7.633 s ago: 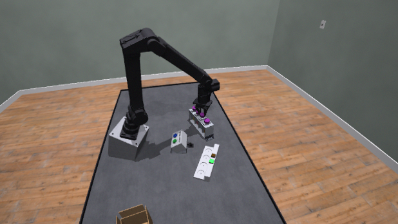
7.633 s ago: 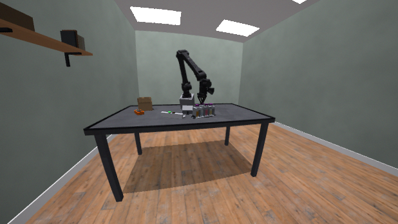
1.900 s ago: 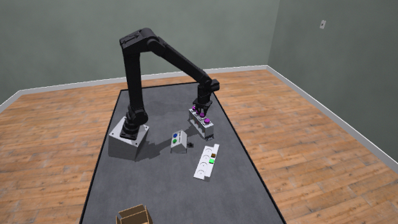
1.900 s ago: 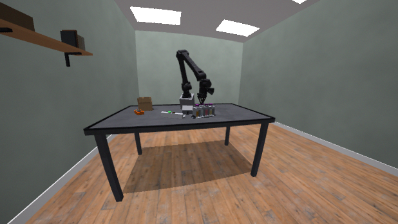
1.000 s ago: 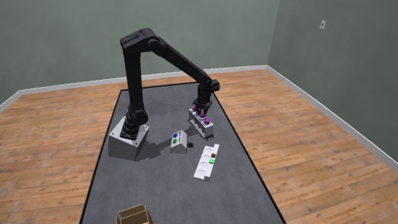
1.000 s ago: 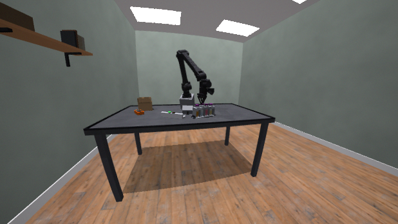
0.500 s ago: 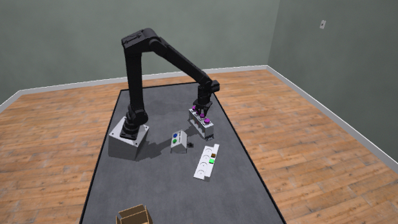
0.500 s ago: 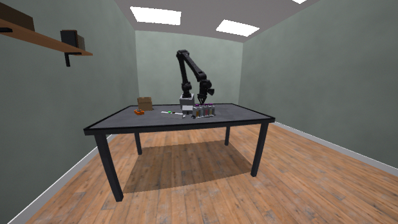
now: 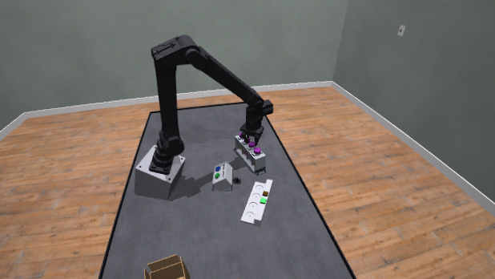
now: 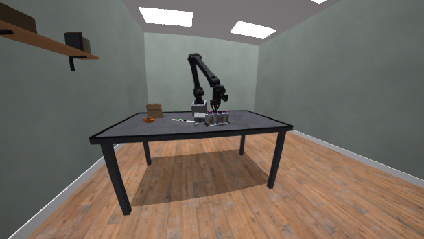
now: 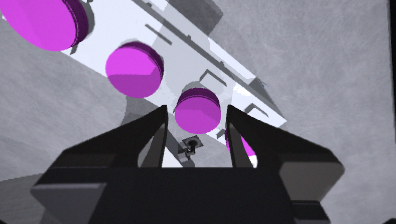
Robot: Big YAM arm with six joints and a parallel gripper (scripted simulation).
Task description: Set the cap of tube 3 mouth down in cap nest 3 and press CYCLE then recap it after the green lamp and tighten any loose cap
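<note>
My hand is 1 cm above the cap. From my hand the other things lie so: blue key 17 cm behind, 11 cm to the right, 6 cm below; then key housing 16 cm behind, 13 cm to the right, 7 cm below; then green key 17 cm behind, 15 cm to the right, 6 cm below.
</note>
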